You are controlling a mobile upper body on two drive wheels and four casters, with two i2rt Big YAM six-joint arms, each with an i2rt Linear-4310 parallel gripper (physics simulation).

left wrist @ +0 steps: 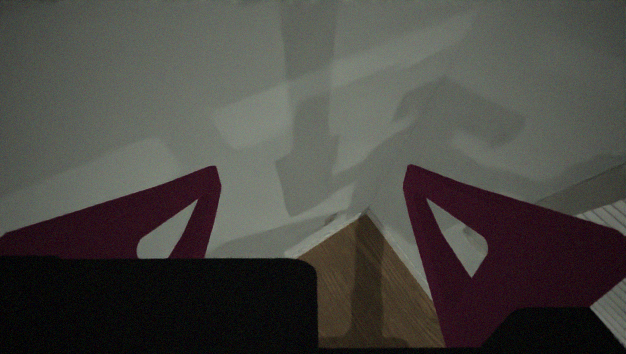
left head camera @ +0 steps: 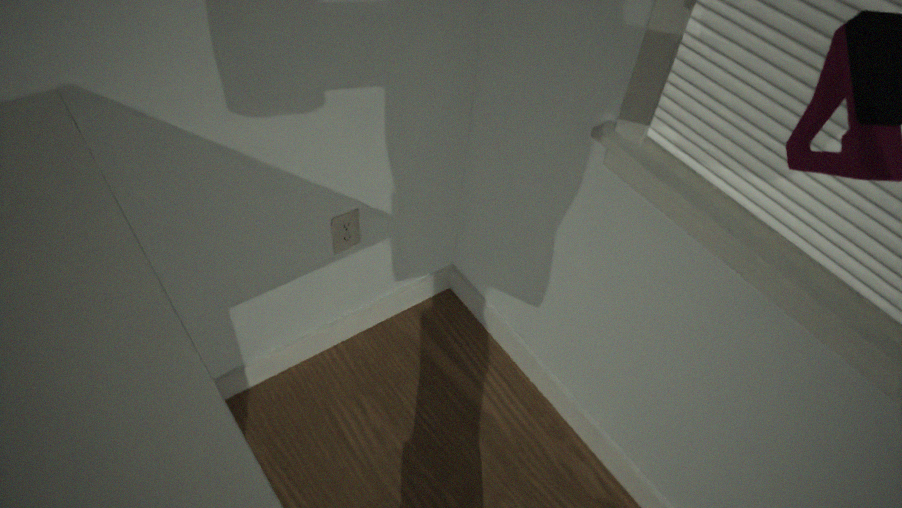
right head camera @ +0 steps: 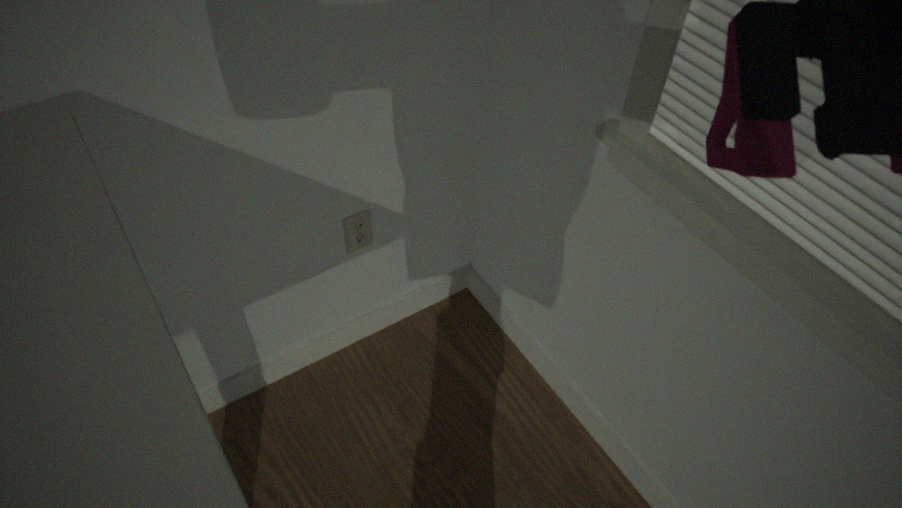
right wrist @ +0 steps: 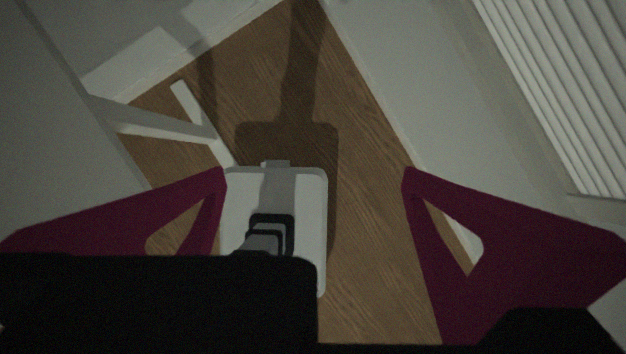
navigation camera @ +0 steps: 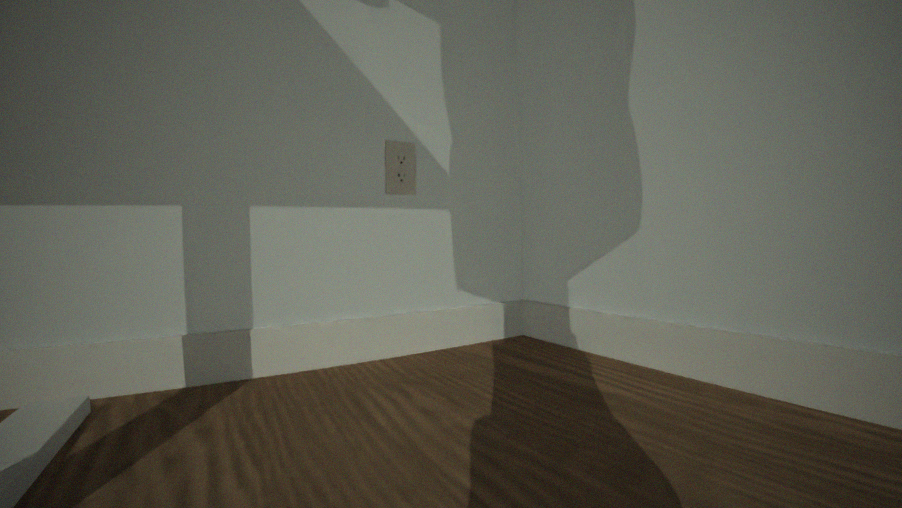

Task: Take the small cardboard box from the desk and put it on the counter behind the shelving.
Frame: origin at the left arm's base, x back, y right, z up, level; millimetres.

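Where they show: left gripper, fingertip midpoint: (left wrist: pixel 312 175); right gripper, fingertip midpoint: (left head camera: pixel 873 160) (right head camera: pixel 802 156) (right wrist: pixel 313 176).
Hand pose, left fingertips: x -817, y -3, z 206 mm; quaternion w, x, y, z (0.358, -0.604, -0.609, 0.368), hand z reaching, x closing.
Observation:
Things, the pixels of their top centre, and the offset from my left fingertips. "spot": a spot on its surface instead. Level surfaces: height alone.
- desk, its level: dz -666 mm
- corner, surface spot: (navigation camera: pixel 521 252) spot: dx -513, dy +361, dz -1404 mm
- wall outlet, middle of its top: (navigation camera: pixel 400 141) (left head camera: pixel 345 214) (right head camera: pixel 356 214) dx -332, dy +83, dz -1158 mm
The desk (left head camera: pixel 107 302) (right head camera: pixel 82 302) shows as a plain pale top along the left side of both head views; its top is at the left of the right wrist view (right wrist: pixel 40 130) too, with a white leg below it. The small cardboard box, the counter and the shelving do not show in these views. My left gripper (left wrist: pixel 312 175) is open and empty, pointing toward the room's corner. My right gripper (right wrist: pixel 313 176) is open and empty above the floor and the robot's own white base; part of its fingers shows at the upper right of both head views.
Two walls meet in a corner (navigation camera: pixel 521 252) ahead, with white baseboards. A wall outlet (left head camera: pixel 345 231) (right head camera: pixel 357 231) (navigation camera: pixel 400 167) is left of the corner. A window with white blinds (left head camera: pixel 744 100) (right wrist: pixel 555 90) is at the right. The desk's white foot (navigation camera: pixel 44 435) lies at lower left.

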